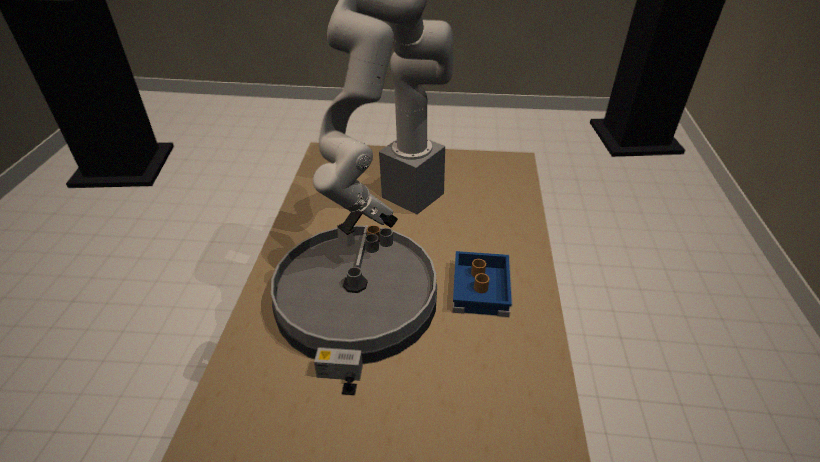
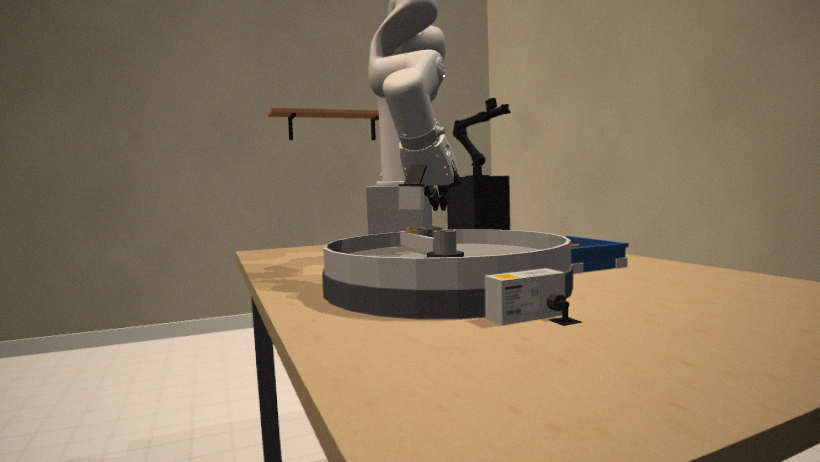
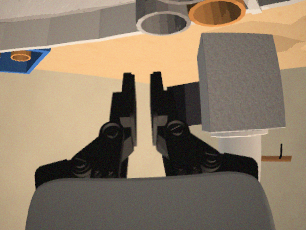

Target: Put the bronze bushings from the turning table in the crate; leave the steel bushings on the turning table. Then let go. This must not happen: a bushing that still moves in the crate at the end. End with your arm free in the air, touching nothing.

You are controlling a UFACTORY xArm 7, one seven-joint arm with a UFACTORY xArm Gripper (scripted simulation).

Labels:
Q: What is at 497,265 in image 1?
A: A blue crate.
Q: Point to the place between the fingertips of my gripper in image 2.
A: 441,206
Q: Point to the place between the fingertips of my gripper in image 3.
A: At 142,88

